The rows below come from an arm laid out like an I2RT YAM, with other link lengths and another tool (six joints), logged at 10 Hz.
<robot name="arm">
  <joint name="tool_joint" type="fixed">
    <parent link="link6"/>
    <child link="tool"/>
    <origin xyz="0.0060 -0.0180 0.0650" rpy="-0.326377 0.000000 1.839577"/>
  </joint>
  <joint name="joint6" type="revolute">
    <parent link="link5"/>
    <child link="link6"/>
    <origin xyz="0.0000 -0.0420 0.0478" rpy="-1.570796 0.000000 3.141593"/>
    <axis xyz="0 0 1"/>
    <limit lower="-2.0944" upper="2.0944"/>
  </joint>
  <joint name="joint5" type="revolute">
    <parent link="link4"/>
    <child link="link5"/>
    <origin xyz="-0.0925 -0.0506 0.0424" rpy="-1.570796 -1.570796 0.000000"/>
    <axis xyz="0 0 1"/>
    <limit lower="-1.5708" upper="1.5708"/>
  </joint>
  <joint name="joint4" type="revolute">
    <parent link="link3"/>
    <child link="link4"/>
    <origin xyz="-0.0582 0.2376 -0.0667" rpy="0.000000 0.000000 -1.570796"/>
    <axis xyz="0 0 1"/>
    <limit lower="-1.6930" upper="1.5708"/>
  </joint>
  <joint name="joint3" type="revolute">
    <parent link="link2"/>
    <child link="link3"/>
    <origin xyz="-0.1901 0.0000 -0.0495" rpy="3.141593 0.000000 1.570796"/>
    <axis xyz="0 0 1"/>
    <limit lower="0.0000" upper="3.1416"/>
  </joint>
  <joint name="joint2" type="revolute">
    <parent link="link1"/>
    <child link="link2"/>
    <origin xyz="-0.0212 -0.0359 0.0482" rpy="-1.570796 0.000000 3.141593"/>
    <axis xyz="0 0 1"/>
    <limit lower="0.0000" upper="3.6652"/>
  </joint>
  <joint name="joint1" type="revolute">
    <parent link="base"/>
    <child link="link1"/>
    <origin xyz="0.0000 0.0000 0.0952" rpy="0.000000 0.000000 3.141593"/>
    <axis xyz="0 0 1"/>
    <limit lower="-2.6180" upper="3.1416"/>
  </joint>
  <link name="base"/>
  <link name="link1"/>
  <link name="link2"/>
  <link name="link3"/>
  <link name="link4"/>
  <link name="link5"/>
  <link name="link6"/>
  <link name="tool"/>
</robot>
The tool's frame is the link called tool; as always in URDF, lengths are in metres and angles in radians.
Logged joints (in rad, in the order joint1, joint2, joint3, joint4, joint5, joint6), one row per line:
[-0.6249 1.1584 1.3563 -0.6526 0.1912 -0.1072]
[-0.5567 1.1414 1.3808 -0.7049 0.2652 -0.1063]
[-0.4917 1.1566 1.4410 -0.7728 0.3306 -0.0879]
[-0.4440 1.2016 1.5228 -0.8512 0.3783 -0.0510]
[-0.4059 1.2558 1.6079 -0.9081 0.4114 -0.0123]
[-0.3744 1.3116 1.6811 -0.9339 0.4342 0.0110]
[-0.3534 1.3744 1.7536 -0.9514 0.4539 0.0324]
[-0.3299 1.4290 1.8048 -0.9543 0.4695 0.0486]
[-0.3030 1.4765 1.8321 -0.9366 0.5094 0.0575]
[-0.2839 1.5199 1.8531 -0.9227 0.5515 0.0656]
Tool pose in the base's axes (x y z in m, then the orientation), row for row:
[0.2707 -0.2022 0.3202 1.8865 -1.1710 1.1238]
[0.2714 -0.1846 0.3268 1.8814 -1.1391 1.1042]
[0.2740 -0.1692 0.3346 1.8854 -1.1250 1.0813]
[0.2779 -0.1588 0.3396 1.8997 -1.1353 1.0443]
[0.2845 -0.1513 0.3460 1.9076 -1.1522 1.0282]
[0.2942 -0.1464 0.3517 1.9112 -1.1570 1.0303]
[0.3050 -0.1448 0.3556 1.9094 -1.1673 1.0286]
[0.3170 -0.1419 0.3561 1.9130 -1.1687 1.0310]
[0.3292 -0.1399 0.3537 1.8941 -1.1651 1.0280]
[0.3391 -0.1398 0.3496 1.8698 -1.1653 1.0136]
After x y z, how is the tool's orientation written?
As a rotation vector, in radians.
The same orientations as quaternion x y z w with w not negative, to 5 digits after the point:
[0.71801 -0.44569 0.42772 0.32073]
[0.72065 -0.43632 0.42295 0.33377]
[0.72443 -0.43226 0.41547 0.34019]
[0.72997 -0.43625 0.40128 0.34031]
[0.73180 -0.44201 0.39444 0.33691]
[0.73219 -0.44325 0.39471 0.33412]
[0.73104 -0.44691 0.39381 0.33282]
[0.73166 -0.44699 0.39433 0.33072]
[0.72736 -0.44741 0.39477 0.33901]
[0.72206 -0.45000 0.39142 0.35060]

